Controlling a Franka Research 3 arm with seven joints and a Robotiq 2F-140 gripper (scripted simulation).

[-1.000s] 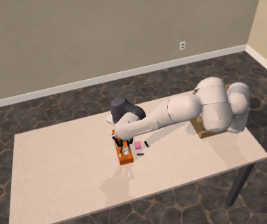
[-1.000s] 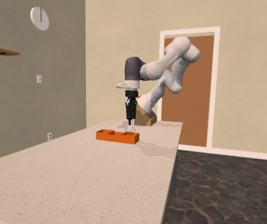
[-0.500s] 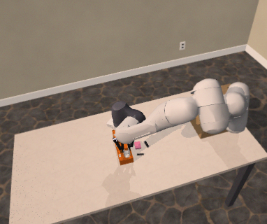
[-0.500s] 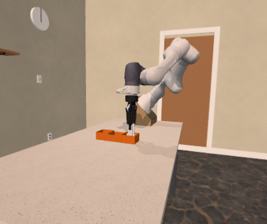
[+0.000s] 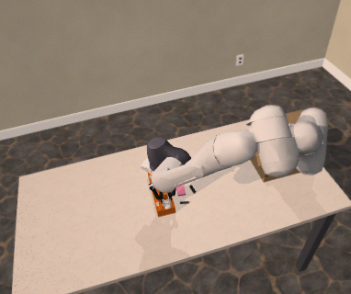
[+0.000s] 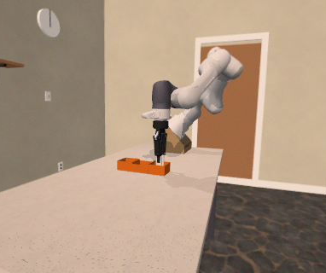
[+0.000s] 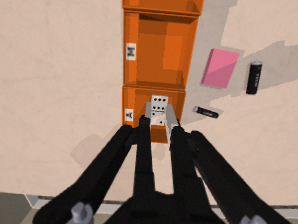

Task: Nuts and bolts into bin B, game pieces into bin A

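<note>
My hand is 80 mm to the left of the orange bin, 30 mm above it and 10 mm short of it. The rest, counted from my hand: pink square 80 mm behind, 70 mm to the right, 50 mm below; then white card 30 mm below; then black bar 140 mm behind, 70 mm to the right, 40 mm below.
</note>
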